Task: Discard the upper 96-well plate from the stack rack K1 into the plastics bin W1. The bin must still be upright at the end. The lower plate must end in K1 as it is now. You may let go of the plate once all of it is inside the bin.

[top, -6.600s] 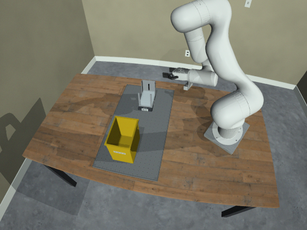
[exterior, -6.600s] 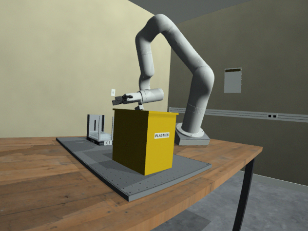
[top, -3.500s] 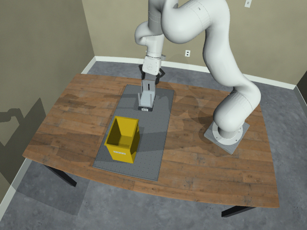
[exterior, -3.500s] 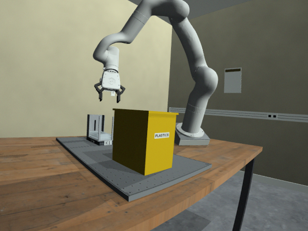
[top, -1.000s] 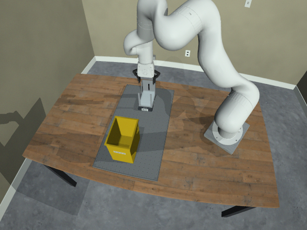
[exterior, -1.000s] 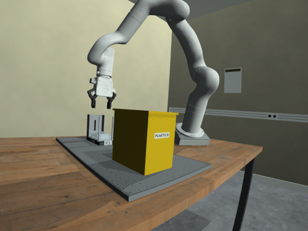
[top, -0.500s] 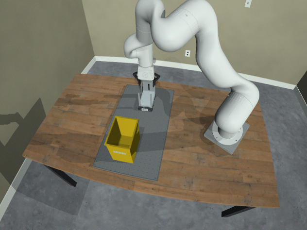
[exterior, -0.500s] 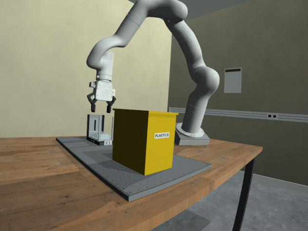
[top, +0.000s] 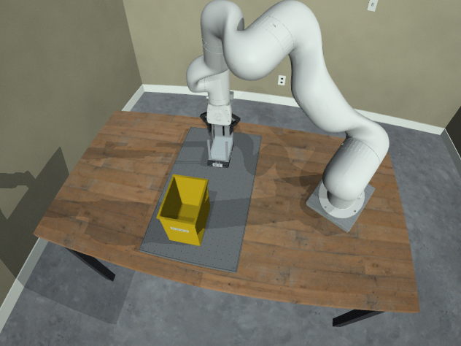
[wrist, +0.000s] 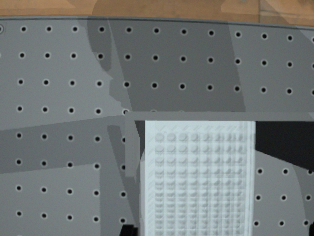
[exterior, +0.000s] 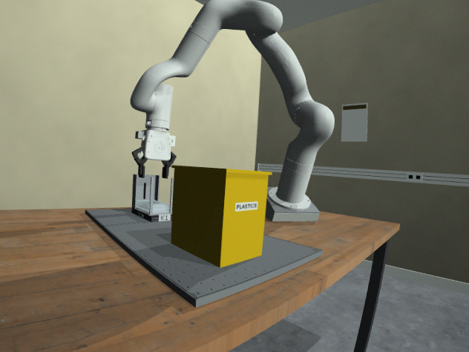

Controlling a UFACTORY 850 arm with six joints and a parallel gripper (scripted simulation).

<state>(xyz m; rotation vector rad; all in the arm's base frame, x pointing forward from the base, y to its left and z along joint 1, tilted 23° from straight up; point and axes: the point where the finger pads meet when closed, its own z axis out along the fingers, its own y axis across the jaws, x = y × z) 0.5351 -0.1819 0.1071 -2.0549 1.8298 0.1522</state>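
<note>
The white 96-well plate is 10 cm below my hand. The rest, counted from my hand: grey rack post: 4 cm behind, 6 cm to the right, 6 cm below; then plastics bin W1: 1 cm behind, 39 cm to the left, 5 cm below.
</note>
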